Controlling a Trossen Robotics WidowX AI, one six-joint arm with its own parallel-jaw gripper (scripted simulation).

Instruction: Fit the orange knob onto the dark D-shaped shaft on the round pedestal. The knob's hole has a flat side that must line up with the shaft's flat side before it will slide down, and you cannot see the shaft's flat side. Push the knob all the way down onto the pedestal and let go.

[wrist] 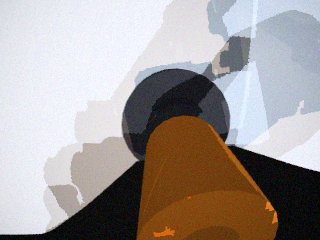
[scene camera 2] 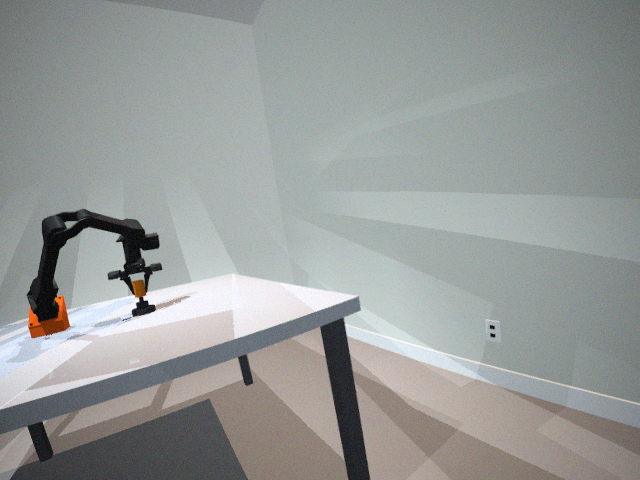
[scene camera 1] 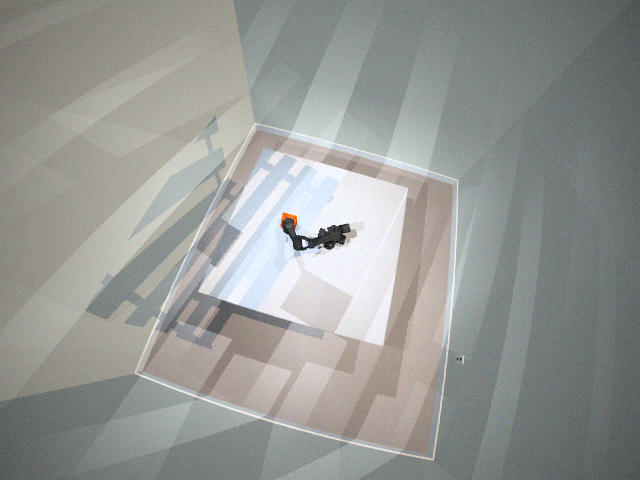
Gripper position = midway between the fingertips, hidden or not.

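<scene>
My gripper point(scene camera 2: 140, 293), visible also at point(wrist: 186, 161), has a hold on an orange knob point(wrist: 191, 177).
</scene>
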